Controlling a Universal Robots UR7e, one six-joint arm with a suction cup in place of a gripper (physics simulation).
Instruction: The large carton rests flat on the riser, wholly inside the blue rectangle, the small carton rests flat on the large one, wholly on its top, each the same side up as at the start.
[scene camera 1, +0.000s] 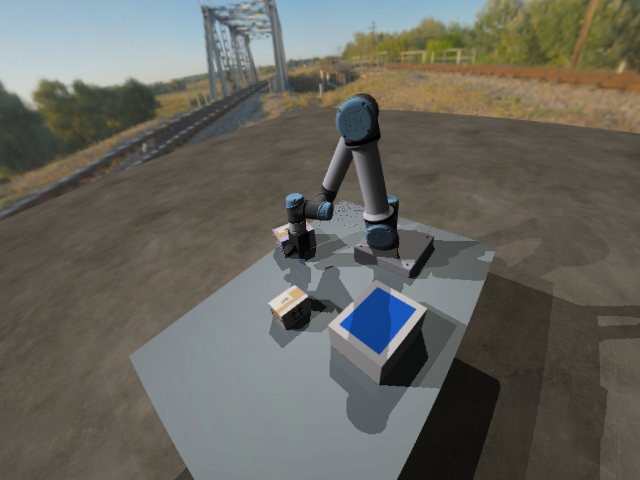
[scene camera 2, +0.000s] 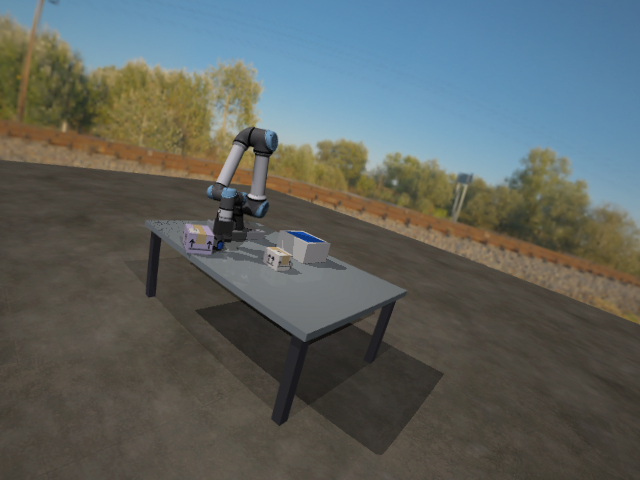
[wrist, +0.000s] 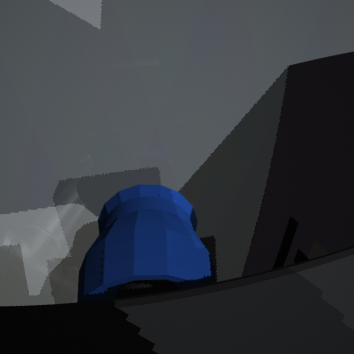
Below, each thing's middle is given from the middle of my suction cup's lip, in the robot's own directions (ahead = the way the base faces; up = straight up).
Labels:
The large carton (scene camera 2: 197, 239) is 11 cm to the right of my suction cup, 4 cm behind it and 2 cm above it. Round my suction cup: riser (scene camera 1: 373, 332) 52 cm to the left, 5 cm ahead, 3 cm above; then small carton (scene camera 1: 290, 306) 23 cm to the left, 21 cm ahead, 1 cm above.

